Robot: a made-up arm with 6 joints.
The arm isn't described. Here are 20 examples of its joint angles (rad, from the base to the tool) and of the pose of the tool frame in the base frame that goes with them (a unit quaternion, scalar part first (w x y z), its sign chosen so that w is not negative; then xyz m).
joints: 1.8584 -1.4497 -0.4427 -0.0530 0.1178 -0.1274
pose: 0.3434 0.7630 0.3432 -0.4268 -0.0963 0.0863 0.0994
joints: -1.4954 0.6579 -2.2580 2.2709 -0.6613 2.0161
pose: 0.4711 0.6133 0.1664 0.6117 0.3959 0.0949 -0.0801
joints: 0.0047 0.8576 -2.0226 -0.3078 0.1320 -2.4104
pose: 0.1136 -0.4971 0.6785 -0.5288 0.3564 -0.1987 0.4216
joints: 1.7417 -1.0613 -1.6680 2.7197 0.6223 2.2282
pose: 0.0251 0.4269 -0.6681 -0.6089 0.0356 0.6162 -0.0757
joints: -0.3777 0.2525 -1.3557 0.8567 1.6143 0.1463
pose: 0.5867 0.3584 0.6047 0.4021 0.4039 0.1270 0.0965
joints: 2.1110 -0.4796 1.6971 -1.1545 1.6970 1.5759
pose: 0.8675 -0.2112 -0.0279 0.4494 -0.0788 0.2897 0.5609
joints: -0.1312 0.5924 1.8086 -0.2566 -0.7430 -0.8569
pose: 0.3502 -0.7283 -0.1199 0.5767 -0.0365 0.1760 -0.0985
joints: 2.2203 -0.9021 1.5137 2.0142 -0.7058 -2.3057
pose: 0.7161 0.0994 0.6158 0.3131 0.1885 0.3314 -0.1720
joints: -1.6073 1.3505 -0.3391 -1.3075 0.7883 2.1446
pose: 0.6752 -0.6230 0.2951 0.2626 0.2578 0.3011 0.5468
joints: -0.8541 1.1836 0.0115 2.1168 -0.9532 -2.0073
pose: 0.5507 -0.7853 0.2159 0.1832 0.5221 0.2496 0.0208
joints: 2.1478 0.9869 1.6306 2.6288 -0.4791 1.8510
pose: 0.6284 0.0827 -0.2929 0.7159 0.4533 0.0669 0.3989
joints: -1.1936 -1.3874 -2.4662 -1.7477 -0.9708 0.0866
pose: 0.0591 -0.4352 0.7023 -0.5602 0.0535 -0.0043 -0.0137
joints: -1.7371 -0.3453 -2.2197 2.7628 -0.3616 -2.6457
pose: 0.9415 0.2898 0.1637 0.0535 0.2848 -0.2895 0.1686
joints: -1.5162 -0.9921 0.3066 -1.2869 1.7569 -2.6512
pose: 0.0539 0.5812 0.7578 0.2915 -0.2602 0.2263 -0.2034
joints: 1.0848 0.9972 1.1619 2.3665 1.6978 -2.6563
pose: 0.3006 0.4178 -0.3138 0.7979 0.5180 0.2200 0.4385
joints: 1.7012 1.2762 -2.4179 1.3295 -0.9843 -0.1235
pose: 0.4293 0.4518 0.5873 0.5164 0.3582 0.2740 0.2718
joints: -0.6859 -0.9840 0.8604 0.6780 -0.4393 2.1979
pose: 0.4493 0.0446 0.6761 0.5822 0.2962 -0.0040 -0.1360
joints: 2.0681 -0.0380 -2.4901 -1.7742 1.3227 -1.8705
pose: 0.5015 -0.2202 -0.8025 -0.2365 -0.4784 0.3061 0.1920
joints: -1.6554 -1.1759 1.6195 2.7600 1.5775 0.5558
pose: 0.1645 -0.1553 0.7957 0.5618 -0.0808 0.3769 0.1058
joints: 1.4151 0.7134 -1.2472 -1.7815 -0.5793 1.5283
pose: 0.1451 -0.8830 -0.2588 -0.3637 -0.0750 0.5152 -0.1554
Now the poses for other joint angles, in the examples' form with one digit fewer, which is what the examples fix.
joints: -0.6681 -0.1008 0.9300 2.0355 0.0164 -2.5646
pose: 0.778 -0.539 0.323 -0.014 0.435 -0.076 0.450
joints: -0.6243 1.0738 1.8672 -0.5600 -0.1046 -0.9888
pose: 0.117 0.739 -0.340 -0.570 -0.003 -0.061 -0.121
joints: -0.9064 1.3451 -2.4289 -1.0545 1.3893 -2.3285
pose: 0.487 -0.304 0.477 -0.666 0.258 -0.153 0.585
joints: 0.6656 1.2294 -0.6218 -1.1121 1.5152 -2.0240
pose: 0.780 0.387 0.084 -0.484 -0.083 -0.210 0.073
